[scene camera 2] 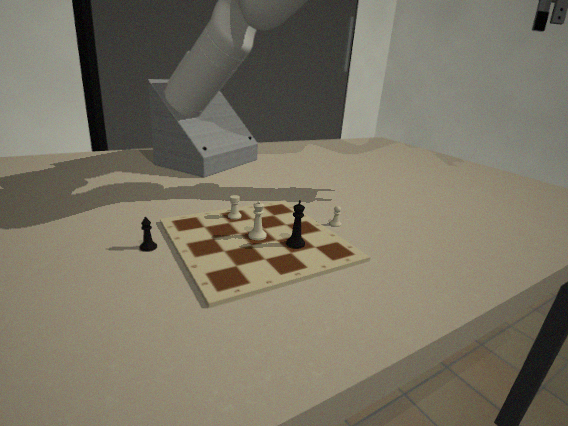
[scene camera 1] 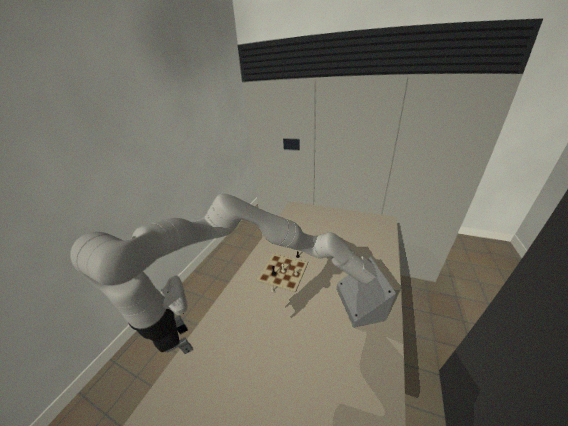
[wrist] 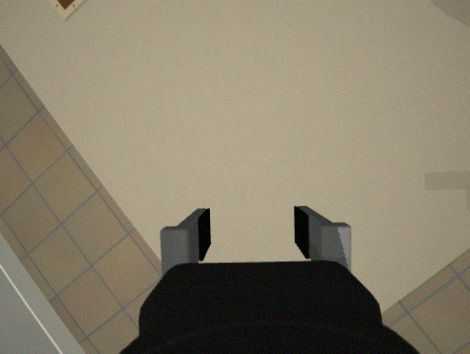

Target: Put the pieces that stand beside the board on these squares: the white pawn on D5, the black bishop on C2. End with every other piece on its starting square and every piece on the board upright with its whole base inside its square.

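Where they show: gripper, fingertip midpoint: (scene camera 2: 546, 27) (scene camera 1: 186, 340) (wrist: 252, 225); arm's base at its link origin: (scene camera 2: 183, 101) (scene camera 1: 365, 273).
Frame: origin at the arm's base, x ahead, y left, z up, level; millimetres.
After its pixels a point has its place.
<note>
The white pawn (scene camera 1: 274, 288) @(x 414, y 120, z -124 mm) (scene camera 2: 336, 217) @(x 422, y 118, z -131 mm) stands upright on the table beside the board (scene camera 1: 262, 280) @(x 497, y 81, z -139 mm) (scene camera 2: 215, 300) @(x 526, y -121, z -139 mm) (wrist: 66, 15) @(x 518, y 87, z -139 mm). The black bishop (scene camera 1: 298, 255) @(x 375, y -154, z -132 mm) (scene camera 2: 147, 235) @(x 385, y -158, z -125 mm) stands upright on the table off the board's opposite side. On the board a white rook-like piece (scene camera 2: 234, 208) @(x 348, y -24, z -123 mm), a tall white piece (scene camera 1: 283, 268) @(x 415, y -17, z -117 mm) (scene camera 2: 257, 222) @(x 421, y -22, z -116 mm) and a black king (scene camera 1: 274, 271) @(x 452, y 20, z -116 mm) (scene camera 2: 297, 226) @(x 462, y 16, z -110 mm) stand upright. My gripper (scene camera 1: 184, 337) @(x 431, y 589, z 201 mm) (scene camera 2: 549, 20) @(x 431, y 589, z 201 mm) (wrist: 252, 225) @(x 431, y 589, z 201 mm) is open and empty, high up and well away from the board and both side pieces. A board corner shows at the top left of the wrist view.
The arm's grey base block (scene camera 1: 367, 295) @(x -19, y 93, z -29 mm) (scene camera 2: 205, 142) @(x 82, y 22, z -78 mm) stands on the table (scene camera 1: 280, 370) @(x 244, y 446, z -145 mm) (scene camera 2: 150, 350) @(x 559, y -191, z -145 mm) (wrist: 250, 110) @(x 370, y 459, z -145 mm) near the board. A wall (scene camera 1: 100, 125) rises beyond the table's left edge in scene camera 1. The wrist view shows tiled floor (wrist: 60, 200) past a table edge.
</note>
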